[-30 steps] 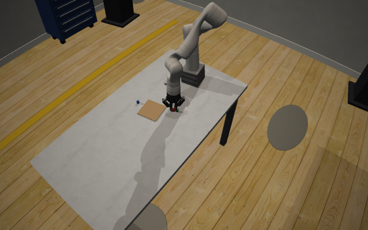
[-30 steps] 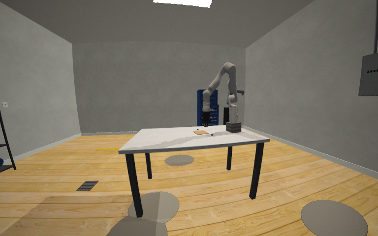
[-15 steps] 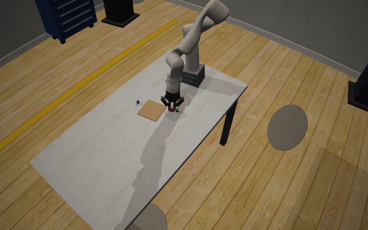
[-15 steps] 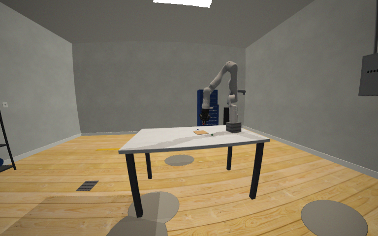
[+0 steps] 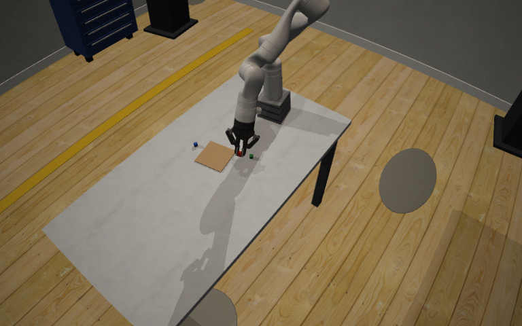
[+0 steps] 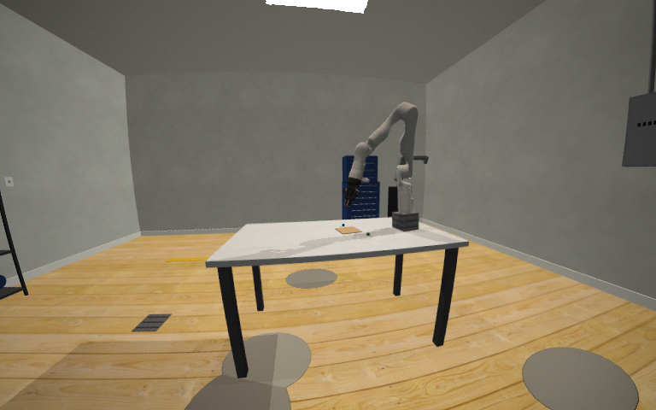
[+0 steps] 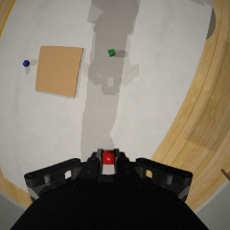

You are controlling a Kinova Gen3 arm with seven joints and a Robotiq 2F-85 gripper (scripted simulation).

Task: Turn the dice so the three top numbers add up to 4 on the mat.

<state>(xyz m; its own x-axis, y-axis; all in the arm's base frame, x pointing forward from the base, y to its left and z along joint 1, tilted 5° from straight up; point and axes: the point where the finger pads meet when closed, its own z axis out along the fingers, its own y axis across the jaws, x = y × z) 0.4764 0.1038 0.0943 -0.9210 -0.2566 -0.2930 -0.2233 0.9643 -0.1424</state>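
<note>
The tan mat is 8 cm behind my hand, 19 cm to the right of it and 21 cm below it. Round my hand: blue die: 9 cm behind, 30 cm to the right, 21 cm below; then green die: 15 cm behind, 4 cm to the right, 21 cm below; then red die: 1 cm below.
</note>
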